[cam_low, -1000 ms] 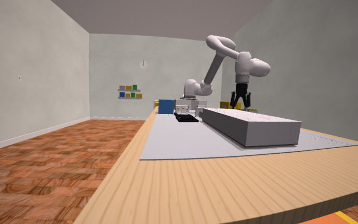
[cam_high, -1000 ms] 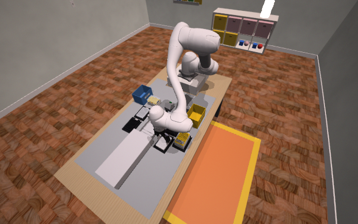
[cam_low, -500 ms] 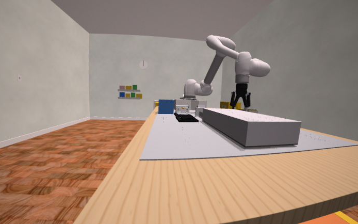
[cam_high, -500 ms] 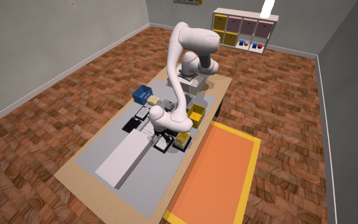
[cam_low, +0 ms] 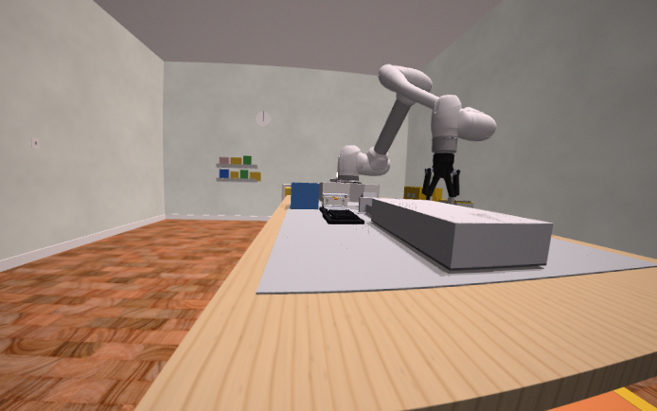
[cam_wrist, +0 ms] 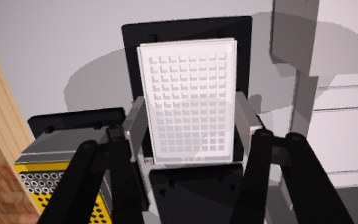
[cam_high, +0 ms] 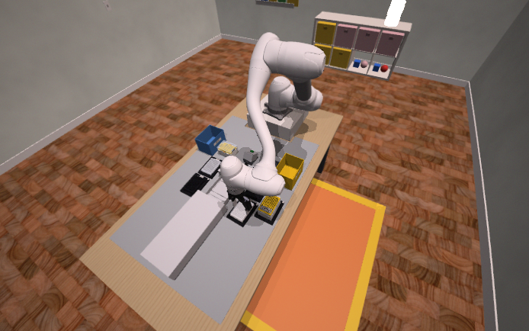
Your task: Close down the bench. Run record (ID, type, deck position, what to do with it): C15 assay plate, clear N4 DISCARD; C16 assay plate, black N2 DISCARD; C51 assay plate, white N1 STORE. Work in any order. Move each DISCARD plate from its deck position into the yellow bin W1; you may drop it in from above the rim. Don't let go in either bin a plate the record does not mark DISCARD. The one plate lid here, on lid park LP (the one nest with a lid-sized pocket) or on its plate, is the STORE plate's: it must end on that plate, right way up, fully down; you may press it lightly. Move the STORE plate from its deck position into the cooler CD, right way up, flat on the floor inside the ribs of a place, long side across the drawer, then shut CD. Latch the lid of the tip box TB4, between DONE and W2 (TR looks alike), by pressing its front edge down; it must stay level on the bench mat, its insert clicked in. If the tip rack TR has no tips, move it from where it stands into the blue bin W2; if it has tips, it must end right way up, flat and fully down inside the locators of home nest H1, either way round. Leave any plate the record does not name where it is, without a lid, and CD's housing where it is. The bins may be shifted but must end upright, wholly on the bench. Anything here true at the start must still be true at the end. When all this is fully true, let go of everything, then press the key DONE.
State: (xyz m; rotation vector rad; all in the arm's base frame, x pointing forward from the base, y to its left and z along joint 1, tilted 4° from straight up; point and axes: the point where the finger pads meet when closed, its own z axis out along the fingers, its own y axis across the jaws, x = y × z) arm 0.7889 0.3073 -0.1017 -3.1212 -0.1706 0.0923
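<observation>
Now: the plate lid 2 cm below my hand. The rest, counted from my hand: yellow tip rack (12 cm to the left, 11 cm behind); then white plate (4 cm below); then black nest N3 (18 cm behind, 5 cm below, 3 cm to the right).
</observation>
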